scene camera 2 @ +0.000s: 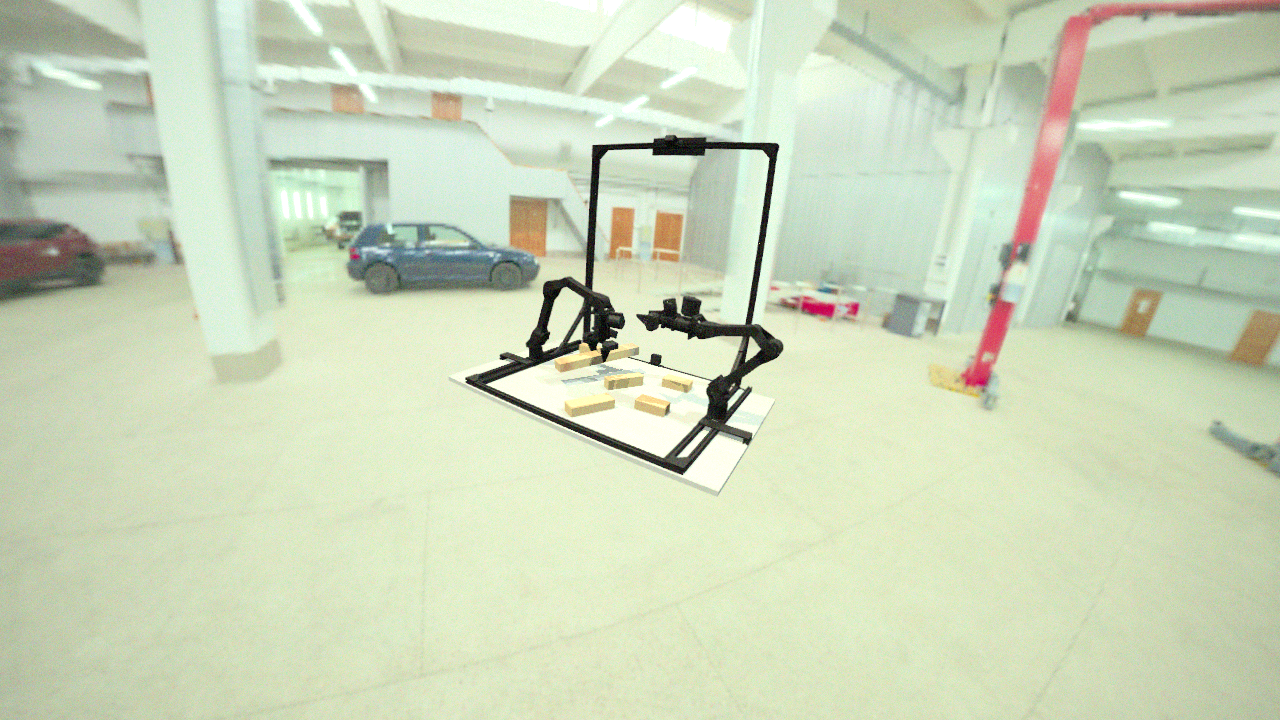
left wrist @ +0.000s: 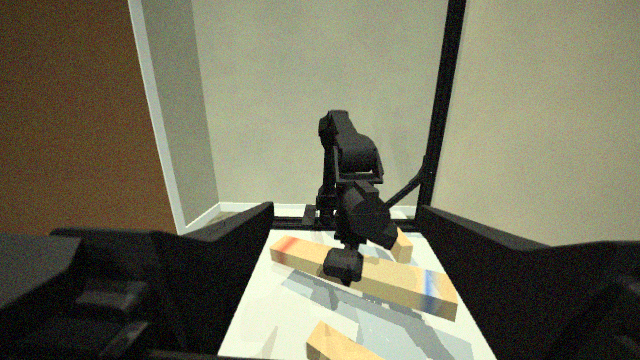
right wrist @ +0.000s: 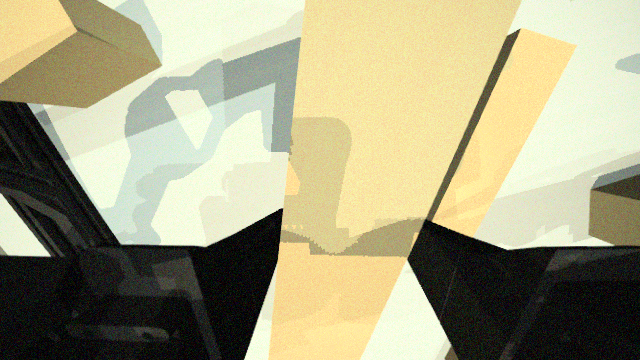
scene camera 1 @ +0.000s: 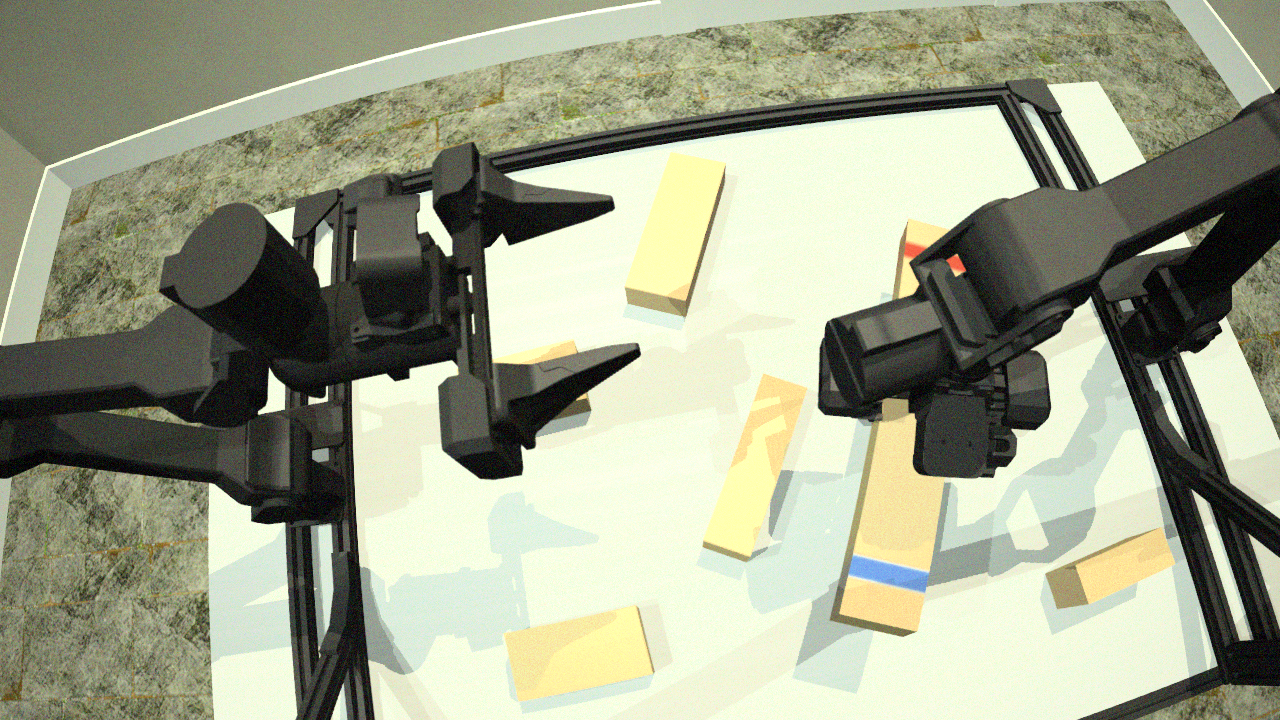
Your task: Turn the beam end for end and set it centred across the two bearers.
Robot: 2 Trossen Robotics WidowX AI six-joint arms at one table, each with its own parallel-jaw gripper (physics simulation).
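The beam is a long wooden plank with a blue stripe near its front end and a red stripe near its far end. In scene camera 1 it runs front to back at the right of the table. My right gripper is shut on the beam near its middle and holds it a little above the table. Two long wooden blocks lie on the table: one block at the back middle and another block just left of the beam. My left gripper is open and empty, high over the table's left side.
A short block lies at the front. Another short block is partly hidden behind my left gripper's lower finger. A further block lies under the beam's far side. The black frame rail runs along the table's back edge.
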